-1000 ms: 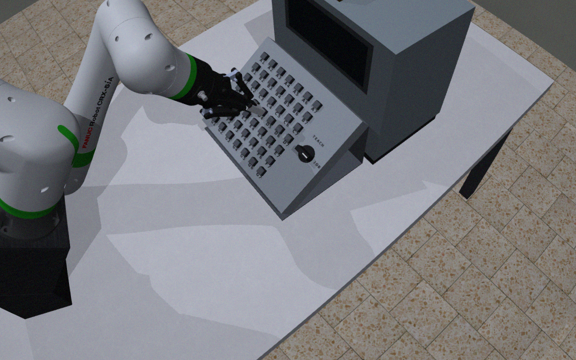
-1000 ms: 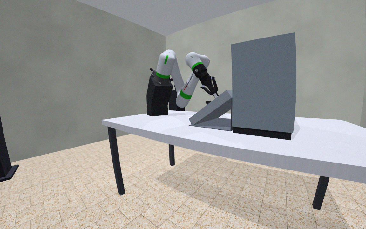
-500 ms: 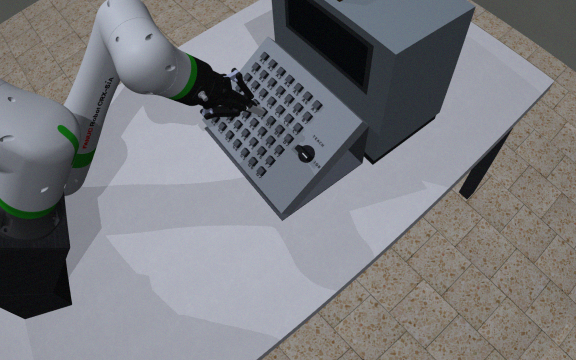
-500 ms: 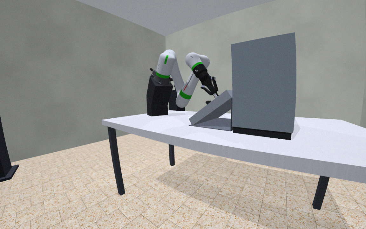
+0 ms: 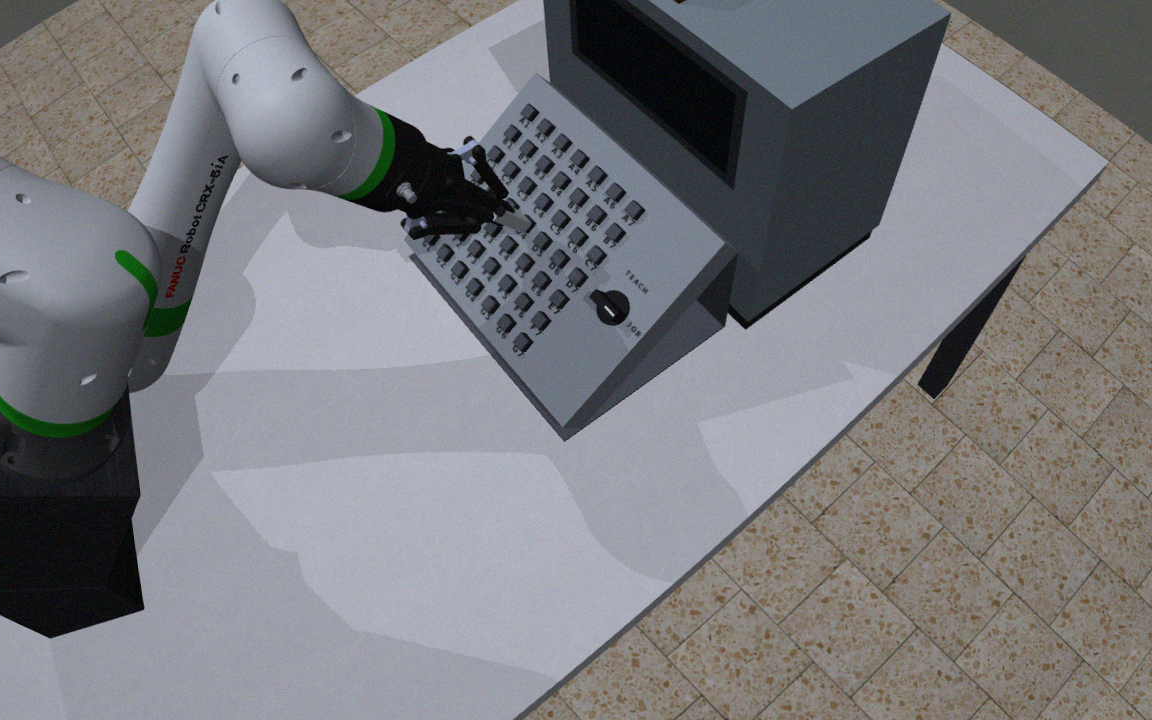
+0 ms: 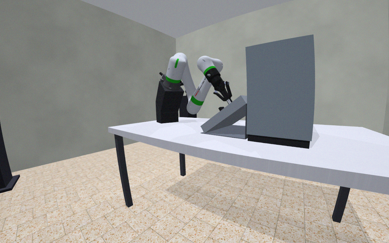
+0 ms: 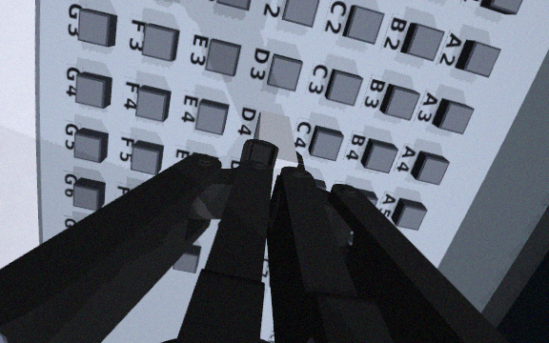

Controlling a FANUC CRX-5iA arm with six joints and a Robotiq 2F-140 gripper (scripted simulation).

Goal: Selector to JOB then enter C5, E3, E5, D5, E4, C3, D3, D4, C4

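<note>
The key E4 lies 6 cm below my hand. From my hand the other things lie so: key C4: 5 cm ahead, 2 cm below; then sloped keypad: 7 cm below, 5 cm to the right, 5 cm ahead; then key D3: 4 cm to the left, 4 cm below, 2 cm ahead.
</note>
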